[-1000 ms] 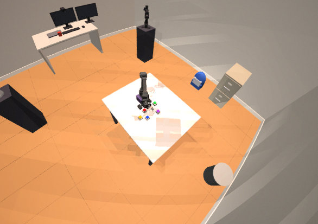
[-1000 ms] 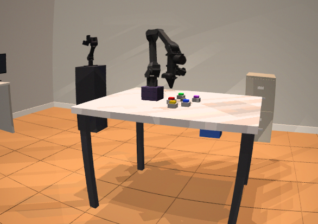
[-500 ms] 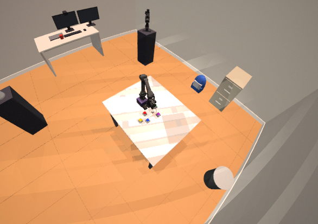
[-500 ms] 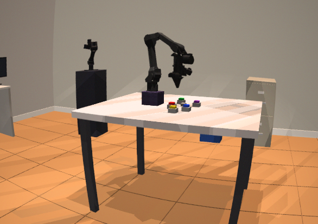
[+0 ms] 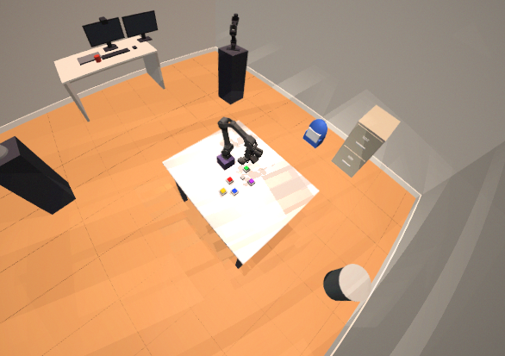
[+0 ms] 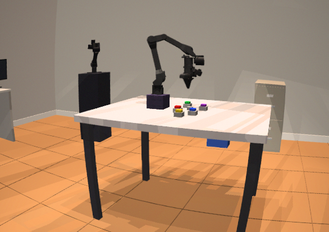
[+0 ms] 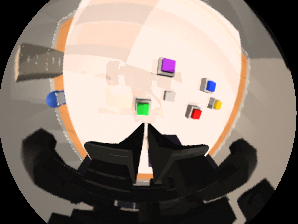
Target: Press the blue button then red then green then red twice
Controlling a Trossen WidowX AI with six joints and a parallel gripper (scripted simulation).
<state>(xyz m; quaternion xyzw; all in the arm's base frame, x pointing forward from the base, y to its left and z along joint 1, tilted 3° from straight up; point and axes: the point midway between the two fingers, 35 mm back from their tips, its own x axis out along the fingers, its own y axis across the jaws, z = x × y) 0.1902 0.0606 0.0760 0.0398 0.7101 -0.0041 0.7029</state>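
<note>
My gripper tip is now 1 cm to the right of the green button and 9 cm above it. The rest, counted from my gripper tip: red button: 2 cm behind, 18 cm to the right, 9 cm below; then blue button: 8 cm ahead, 22 cm to the right, 9 cm below; then purple button: 12 cm ahead, 6 cm to the right, 9 cm below.
</note>
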